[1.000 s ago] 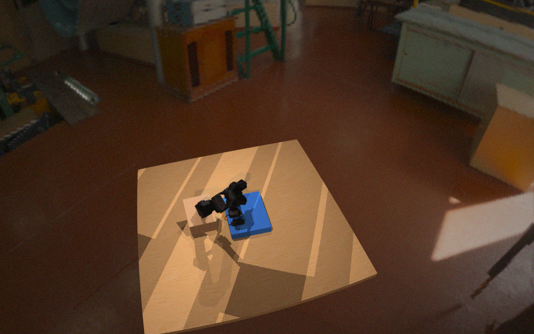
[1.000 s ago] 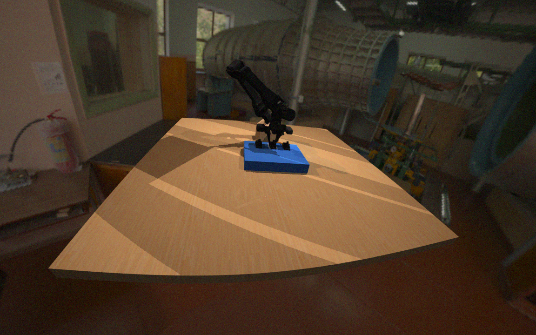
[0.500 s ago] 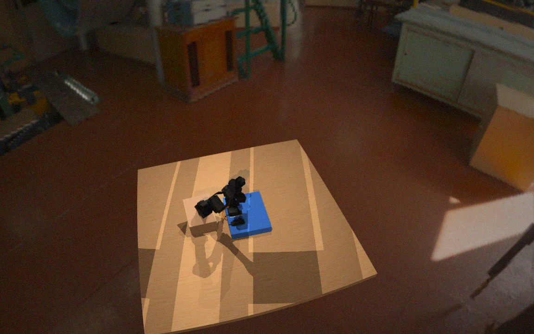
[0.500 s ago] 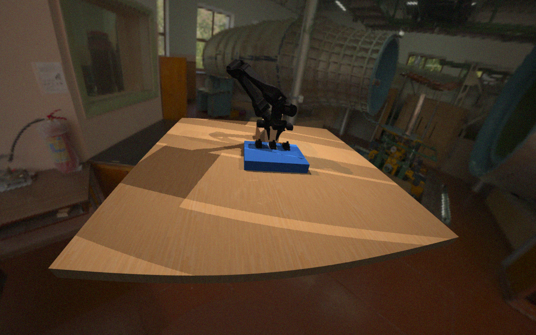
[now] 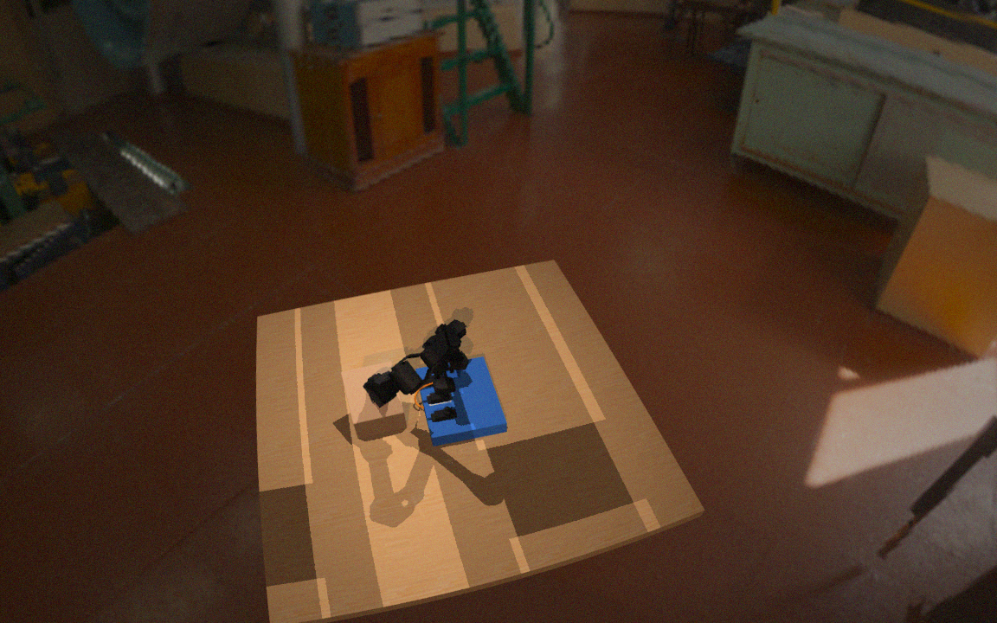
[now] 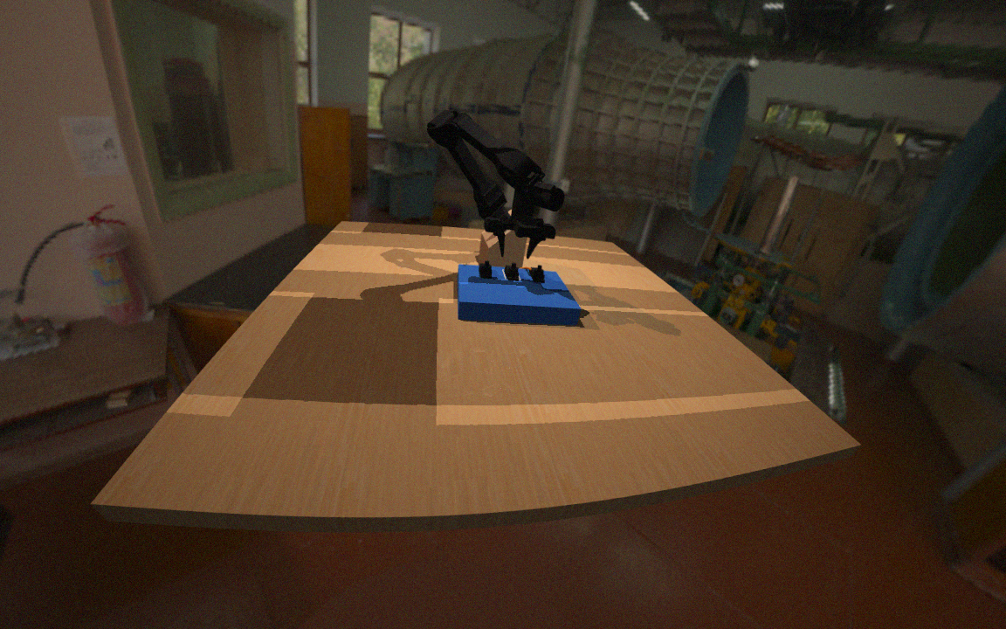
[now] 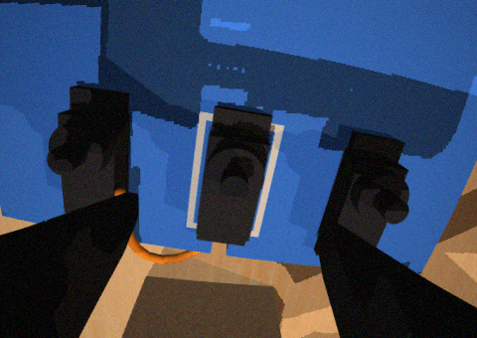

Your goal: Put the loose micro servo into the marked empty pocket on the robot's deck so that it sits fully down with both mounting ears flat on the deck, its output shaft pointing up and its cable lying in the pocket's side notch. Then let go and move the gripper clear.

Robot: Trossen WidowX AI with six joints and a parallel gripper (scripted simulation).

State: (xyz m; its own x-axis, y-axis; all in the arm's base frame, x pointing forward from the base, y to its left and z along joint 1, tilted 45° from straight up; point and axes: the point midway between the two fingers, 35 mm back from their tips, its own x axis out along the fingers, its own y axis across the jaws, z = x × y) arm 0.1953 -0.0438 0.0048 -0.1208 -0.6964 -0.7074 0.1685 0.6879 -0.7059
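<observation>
My gripper tip is now 10 cm short of the blue deck, 8 cm above it and 2 cm to the left of it.
</observation>
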